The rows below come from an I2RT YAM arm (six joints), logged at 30 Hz.
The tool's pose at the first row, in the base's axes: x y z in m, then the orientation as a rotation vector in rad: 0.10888, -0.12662, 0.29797, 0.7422, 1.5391, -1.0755
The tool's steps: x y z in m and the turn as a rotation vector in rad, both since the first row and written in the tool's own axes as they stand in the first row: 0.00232, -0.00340, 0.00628, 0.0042, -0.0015, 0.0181; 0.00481, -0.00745, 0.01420, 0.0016, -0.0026, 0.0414; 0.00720, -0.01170, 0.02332, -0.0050, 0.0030, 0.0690; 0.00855, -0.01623, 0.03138, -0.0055, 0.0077, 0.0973; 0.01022, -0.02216, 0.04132, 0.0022, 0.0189, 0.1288; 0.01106, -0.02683, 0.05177, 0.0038, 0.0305, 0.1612; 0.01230, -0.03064, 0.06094, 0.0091, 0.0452, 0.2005; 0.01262, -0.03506, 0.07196, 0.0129, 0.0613, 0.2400; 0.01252, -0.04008, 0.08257, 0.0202, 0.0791, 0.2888; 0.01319, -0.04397, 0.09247, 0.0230, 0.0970, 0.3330; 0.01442, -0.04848, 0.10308, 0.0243, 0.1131, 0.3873; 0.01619, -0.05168, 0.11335, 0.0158, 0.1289, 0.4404; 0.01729, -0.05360, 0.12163, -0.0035, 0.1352, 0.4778
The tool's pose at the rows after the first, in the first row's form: 0.10788, -0.13390, 0.29641, 0.7567, 1.5266, -1.0660; 0.10693, -0.14294, 0.29481, 0.7703, 1.5146, -1.0468; 0.10631, -0.15316, 0.29332, 0.7882, 1.5075, -1.0196; 0.10527, -0.16244, 0.29293, 0.8100, 1.4965, -0.9970; 0.10368, -0.17402, 0.29254, 0.8435, 1.4853, -0.9773; 0.10361, -0.18549, 0.29262, 0.8734, 1.4763, -0.9515; 0.10368, -0.19549, 0.29213, 0.9121, 1.4640, -0.9227; 0.10418, -0.20734, 0.29263, 0.9504, 1.4529, -0.8918; 0.10409, -0.21903, 0.29371, 0.9975, 1.4357, -0.8560; 0.10452, -0.22968, 0.29377, 1.0383, 1.4225, -0.8196; 0.10456, -0.24127, 0.29343, 1.0823, 1.4019, -0.7745; 0.10549, -0.25207, 0.29224, 1.1179, 1.3853, -0.7223; 0.10690, -0.26048, 0.29144, 1.1302, 1.3753, -0.6763
